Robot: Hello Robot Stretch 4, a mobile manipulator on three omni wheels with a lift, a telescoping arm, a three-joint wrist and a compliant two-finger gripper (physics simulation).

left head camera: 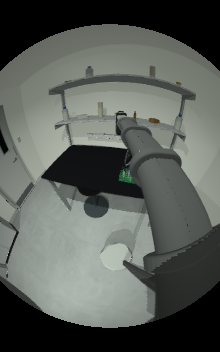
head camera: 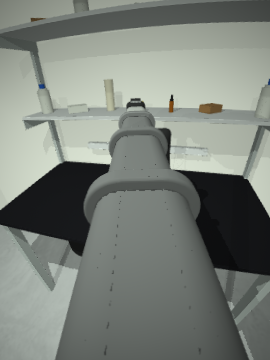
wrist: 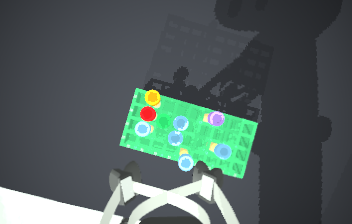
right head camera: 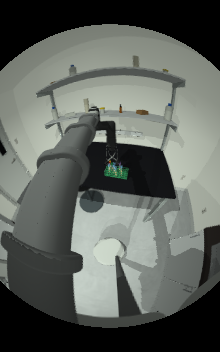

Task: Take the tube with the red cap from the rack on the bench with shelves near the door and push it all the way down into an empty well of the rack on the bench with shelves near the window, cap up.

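Places are measured from the robot's base along level axes (x down, y back, z left), in metres.
Pixels of known places: gripper, between the fingertips: point(left head camera: 128, 169) point(wrist: 166, 174) point(right head camera: 111, 164); robot's base, origin of its link: point(left head camera: 114, 255) point(right head camera: 109, 250).
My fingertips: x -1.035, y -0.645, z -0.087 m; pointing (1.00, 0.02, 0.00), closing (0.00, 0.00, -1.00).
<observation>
For each thing: its middle in the pictures, then the offset to it from my fingertips. Level surfaces: height alone.
- green rack, middle of its body: point(wrist: 188, 132) point(right head camera: 116, 171) point(left head camera: 129, 176) dz -0.037, dx +0.120, dy -0.038 m
- black bench top, height of its surface: dx +0.149 m
- tube with the red cap, middle of its body: point(wrist: 151, 115) dz +0.022, dx +0.085, dy -0.067 m
- yellow-capped tube, middle of its body: point(wrist: 155, 101) dz +0.016, dx +0.085, dy -0.088 m
- light-blue-capped tube, middle of its body: point(wrist: 147, 128) dz +0.028, dx +0.085, dy -0.047 m
- green cap, middle of its body: point(wrist: 164, 120) dz +0.002, dx +0.085, dy -0.059 m
- purple-capped tube, middle of its body: point(wrist: 209, 118) dz -0.066, dx +0.085, dy -0.062 m
- shelf, height of its surface: dx -0.308 m
- brown box, middle of its body: point(head camera: 210, 108) dz -0.339, dx -0.328, dy -0.446 m
A green rack point(left head camera: 122, 178) point(right head camera: 123, 176) point(wrist: 232, 132) stands on the black bench top point(left head camera: 85, 162) point(right head camera: 150, 175). In the wrist view it lies slightly turned. The tube with the red cap point(wrist: 148, 114) stands cap up near the rack's left end, between a yellow-capped tube point(wrist: 152, 97) and a light-blue-capped tube point(wrist: 142, 129). A green cap point(wrist: 164, 121) is to its right. My gripper point(right head camera: 112, 159) point(wrist: 166, 174) is open and empty above the rack's near side. The red cap is ahead of the left finger, not between the fingers. The arm hides the rack in the head view.
Further blue-capped tubes point(wrist: 180, 123) and a purple-capped tube point(wrist: 216, 118) stand in the rack. A shelf point(head camera: 185, 115) behind carries bottles and a brown box point(head camera: 210, 108). A round stool point(left head camera: 96, 206) stands by the bench's front; a door point(left head camera: 12, 160) is at the left.
</observation>
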